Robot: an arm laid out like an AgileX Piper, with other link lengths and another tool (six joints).
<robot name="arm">
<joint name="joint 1" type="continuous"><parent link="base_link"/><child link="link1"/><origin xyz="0 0 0.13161"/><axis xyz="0 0 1"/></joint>
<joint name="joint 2" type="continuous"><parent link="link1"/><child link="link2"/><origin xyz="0 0 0"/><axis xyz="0 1 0"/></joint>
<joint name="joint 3" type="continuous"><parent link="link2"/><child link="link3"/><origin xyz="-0.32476 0 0.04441"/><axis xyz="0 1 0"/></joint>
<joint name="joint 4" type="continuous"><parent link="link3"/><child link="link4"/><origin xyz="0.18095 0 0.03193"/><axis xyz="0.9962 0 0.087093"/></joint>
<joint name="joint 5" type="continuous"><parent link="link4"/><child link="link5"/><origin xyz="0 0 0"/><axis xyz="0 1 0"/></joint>
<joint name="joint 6" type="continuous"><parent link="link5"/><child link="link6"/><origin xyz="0.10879 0 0.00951"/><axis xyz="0.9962 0 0.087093"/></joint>
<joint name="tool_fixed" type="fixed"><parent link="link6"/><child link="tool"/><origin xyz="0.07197 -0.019 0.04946" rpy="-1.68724 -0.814 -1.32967"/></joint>
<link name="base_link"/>
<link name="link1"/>
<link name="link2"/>
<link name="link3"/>
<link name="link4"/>
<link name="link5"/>
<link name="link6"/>
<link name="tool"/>
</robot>
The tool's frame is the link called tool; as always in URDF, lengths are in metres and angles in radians. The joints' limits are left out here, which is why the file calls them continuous.
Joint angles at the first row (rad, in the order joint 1, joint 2, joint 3, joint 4, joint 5, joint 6):
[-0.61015 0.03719 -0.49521 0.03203 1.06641 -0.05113]
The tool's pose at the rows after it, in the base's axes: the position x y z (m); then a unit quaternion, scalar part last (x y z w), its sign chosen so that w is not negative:
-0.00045, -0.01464, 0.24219, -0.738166, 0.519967, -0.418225, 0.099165
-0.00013, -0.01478, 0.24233, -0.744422, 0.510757, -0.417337, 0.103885
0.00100, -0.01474, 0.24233, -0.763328, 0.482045, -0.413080, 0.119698
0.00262, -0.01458, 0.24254, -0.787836, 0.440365, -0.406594, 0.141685
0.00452, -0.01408, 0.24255, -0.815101, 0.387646, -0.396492, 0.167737
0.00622, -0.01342, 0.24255, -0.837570, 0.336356, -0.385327, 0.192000
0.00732, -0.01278, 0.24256, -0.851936, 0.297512, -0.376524, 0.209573
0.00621, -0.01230, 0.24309, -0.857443, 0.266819, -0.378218, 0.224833
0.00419, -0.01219, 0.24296, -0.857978, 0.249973, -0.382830, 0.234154
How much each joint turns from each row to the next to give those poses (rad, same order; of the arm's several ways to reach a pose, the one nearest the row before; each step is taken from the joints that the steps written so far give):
[0.00000 0.00000 -0.00003 0.00000 0.00004 0.00000]
[0.02473 0.00000 0.00004 -0.00093 -0.00079 0.00002]
[0.07612 0.00000 0.00000 0.00005 -0.00001 -0.00005]
[0.10708 0.00000 -0.00002 -0.00002 -0.00111 0.00002]
[0.13081 0.00001 0.00003 0.00002 -0.00004 -0.00080]
[0.12415 -0.00002 -0.00003 -0.00005 0.00005 0.00005]
[0.09164 -0.00093 -0.00001 0.00004 0.00001 -0.00005]
[0.06645 -0.01849 0.00001 -0.00002 -0.00221 0.00003]
[0.03415 -0.02134 0.00000 -0.00003 0.00128 0.00002]

